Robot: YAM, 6 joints.
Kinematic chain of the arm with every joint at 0, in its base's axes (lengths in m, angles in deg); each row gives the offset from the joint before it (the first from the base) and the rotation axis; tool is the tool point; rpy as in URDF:
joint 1: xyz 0 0 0.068 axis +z
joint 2: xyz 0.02 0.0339 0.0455 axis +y
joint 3: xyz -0.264 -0.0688 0 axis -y
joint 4: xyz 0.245 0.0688 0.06 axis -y
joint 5: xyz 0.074 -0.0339 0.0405 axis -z
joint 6: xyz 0.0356 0 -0.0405 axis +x
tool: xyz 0 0 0 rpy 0 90 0
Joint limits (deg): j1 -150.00..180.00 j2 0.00..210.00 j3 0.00..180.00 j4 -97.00..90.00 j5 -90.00..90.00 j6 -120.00..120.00
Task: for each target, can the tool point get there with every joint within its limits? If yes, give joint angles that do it. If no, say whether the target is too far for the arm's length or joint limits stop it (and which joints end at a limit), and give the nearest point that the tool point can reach.
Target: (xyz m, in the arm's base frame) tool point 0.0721 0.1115 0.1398
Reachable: yes | joints 52.41 50.34 18.80 -36.34 -17.86 43.30
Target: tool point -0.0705 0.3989 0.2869
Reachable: yes | joints 97.48 106.45 94.41 -44.46 -30.37 80.31
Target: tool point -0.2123 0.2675 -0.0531
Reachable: yes | joints 122.64 157.64 86.84 -67.24 -75.55 -94.40
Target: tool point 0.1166 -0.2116 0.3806
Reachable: yes | joints -66.93 62.02 60.65 -10.28 -43.28 -53.27
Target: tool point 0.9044 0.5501 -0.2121
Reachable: no: too far | nearest point 0.5273 0.3207 -0.0737 | short by 0.463 m
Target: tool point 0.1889 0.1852 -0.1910
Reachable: yes | joints 39.56 181.95 93.56 -60.60 -39.15 -85.12
